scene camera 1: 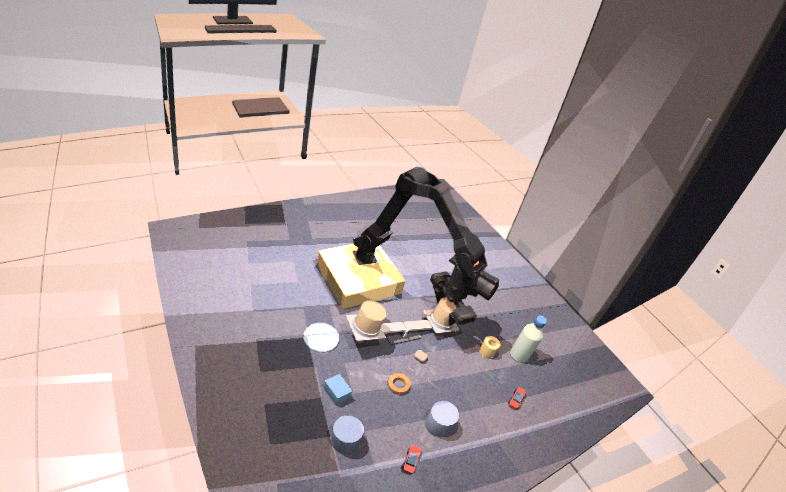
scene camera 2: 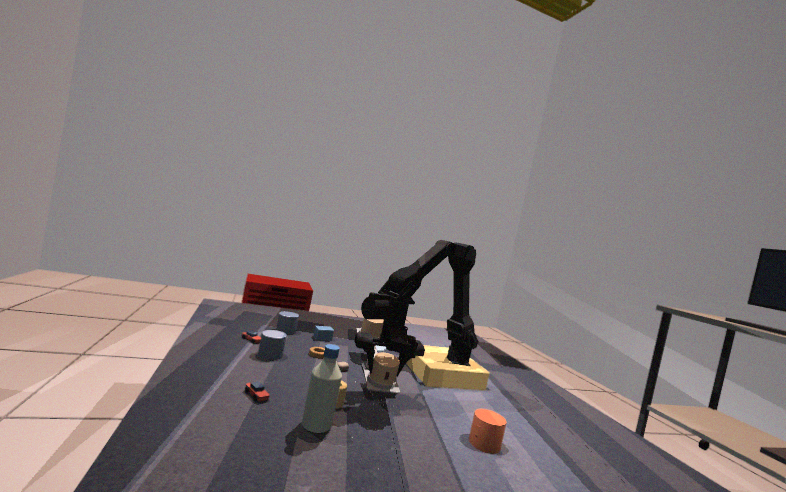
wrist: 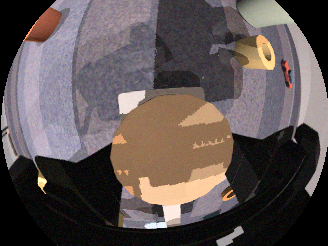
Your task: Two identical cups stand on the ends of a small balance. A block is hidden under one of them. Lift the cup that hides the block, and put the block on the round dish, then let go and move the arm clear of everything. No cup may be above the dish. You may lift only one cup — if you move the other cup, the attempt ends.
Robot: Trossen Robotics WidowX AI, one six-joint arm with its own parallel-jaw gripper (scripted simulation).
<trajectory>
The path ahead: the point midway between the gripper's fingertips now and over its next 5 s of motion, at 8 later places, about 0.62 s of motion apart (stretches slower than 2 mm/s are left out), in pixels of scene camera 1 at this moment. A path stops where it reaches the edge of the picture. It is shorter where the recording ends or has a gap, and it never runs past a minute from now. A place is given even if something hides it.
My gripper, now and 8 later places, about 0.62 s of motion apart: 444, 315; 447, 312; 448, 307; 450, 302; 454, 296; 456, 289; 456, 287; 461, 286; 461, 282
</trajectory>
